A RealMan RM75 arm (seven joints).
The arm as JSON. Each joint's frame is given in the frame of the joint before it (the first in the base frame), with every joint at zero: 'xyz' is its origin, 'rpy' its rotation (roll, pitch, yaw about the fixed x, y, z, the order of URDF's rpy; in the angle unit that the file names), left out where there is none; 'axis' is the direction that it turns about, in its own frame. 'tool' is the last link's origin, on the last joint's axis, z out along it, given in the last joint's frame.
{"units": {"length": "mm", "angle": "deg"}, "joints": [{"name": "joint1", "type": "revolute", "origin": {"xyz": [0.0, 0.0, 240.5], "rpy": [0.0, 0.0, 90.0]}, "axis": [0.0, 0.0, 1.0]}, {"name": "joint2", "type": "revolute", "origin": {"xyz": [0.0, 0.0, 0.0], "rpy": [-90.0, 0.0, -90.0]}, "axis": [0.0, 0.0, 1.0]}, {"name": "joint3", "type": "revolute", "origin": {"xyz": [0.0, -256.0, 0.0], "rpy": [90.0, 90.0, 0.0]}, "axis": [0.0, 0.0, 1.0]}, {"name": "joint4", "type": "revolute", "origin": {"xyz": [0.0, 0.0, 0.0], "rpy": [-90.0, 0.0, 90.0]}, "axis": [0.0, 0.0, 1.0]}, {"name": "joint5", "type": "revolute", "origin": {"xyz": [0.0, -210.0, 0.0], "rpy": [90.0, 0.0, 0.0]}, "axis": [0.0, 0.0, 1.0]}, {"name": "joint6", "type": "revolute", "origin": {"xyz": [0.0, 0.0, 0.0], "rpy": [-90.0, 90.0, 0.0]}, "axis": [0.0, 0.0, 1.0]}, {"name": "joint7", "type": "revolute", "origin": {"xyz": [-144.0, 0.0, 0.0], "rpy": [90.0, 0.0, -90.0]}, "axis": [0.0, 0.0, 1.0]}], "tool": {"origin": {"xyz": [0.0, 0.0, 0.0]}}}
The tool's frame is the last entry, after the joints.
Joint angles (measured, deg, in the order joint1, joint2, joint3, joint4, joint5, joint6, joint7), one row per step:
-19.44 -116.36 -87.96 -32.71 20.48 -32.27 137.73
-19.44 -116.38 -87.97 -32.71 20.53 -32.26 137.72
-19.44 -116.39 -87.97 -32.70 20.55 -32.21 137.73
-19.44 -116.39 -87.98 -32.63 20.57 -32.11 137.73
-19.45 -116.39 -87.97 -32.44 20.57 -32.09 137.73
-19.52 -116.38 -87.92 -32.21 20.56 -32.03 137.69
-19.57 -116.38 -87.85 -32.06 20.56 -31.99 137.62
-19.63 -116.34 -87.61 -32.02 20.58 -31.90 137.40
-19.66 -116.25 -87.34 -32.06 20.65 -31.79 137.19
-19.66 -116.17 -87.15 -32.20 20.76 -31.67 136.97
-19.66 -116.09 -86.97 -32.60 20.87 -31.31 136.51
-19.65 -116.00 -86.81 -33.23 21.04 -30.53 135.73
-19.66 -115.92 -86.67 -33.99 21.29 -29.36 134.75
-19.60 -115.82 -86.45 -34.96 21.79 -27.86 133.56
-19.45 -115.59 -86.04 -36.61 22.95 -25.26 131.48
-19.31 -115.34 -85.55 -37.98 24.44 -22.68 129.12
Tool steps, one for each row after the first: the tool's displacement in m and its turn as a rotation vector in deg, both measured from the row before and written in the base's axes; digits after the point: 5 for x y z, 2 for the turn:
0.00005 -0.00004 -0.00018 -0.03 0.01 0.00
-0.00013 -0.00006 -0.00013 -0.02 0.04 0.04
-0.00061 -0.00020 -0.00014 -0.04 0.06 0.15
-0.00092 -0.00047 -0.00037 -0.09 0.05 0.17
-0.00081 -0.00027 -0.00051 -0.13 0.05 0.19
-0.00042 -0.00021 -0.00052 -0.12 0.00 0.12
0.00016 -0.00002 -0.00070 -0.23 -0.03 0.03
0.00015 0.00003 -0.00036 -0.23 0.06 -0.03
0.00036 0.00019 -0.00003 -0.15 0.04 -0.05
0.00106 0.00088 0.00037 -0.06 -0.14 0.03
0.00105 0.00139 0.00074 -0.02 -0.26 0.33
0.00090 0.00176 0.00080 -0.01 -0.26 0.61
0.00077 0.00165 0.00071 -0.11 -0.12 0.75
0.00076 0.00236 0.00139 -0.26 0.09 1.27
-0.00050 0.00142 0.00078 -0.42 0.23 1.46

